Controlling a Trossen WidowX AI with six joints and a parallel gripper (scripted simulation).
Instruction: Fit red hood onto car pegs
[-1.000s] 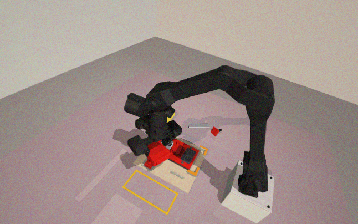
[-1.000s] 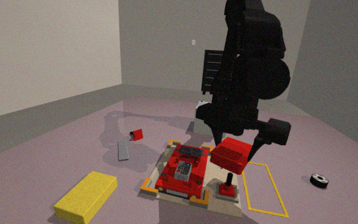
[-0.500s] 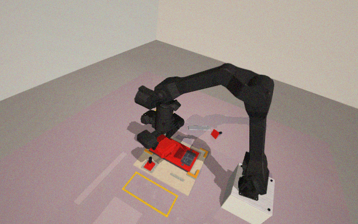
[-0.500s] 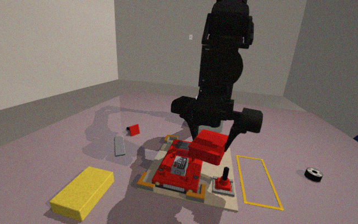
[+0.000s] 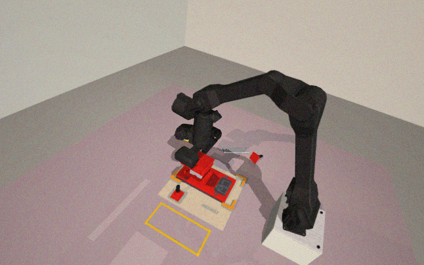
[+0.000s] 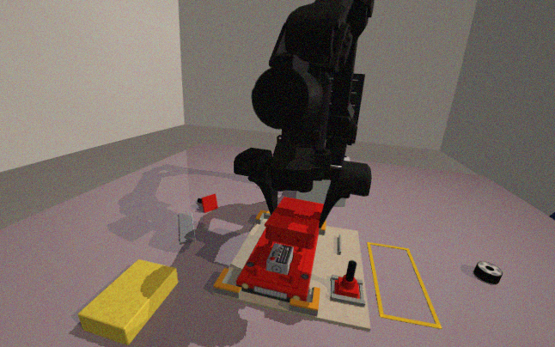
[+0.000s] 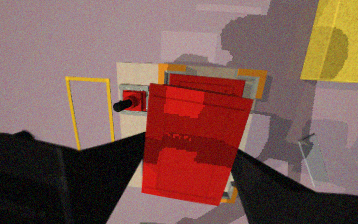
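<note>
My gripper tip is now 8 cm above the grey engine block and 2 cm to the left of it. From my gripper tip the other things lie so: black-knobbed stand: 9 cm to the left, 7 cm below, 3 cm ahead; red hood: 1 cm above; yellow block: 22 cm to the right, 9 cm below, 8 cm ahead.
</note>
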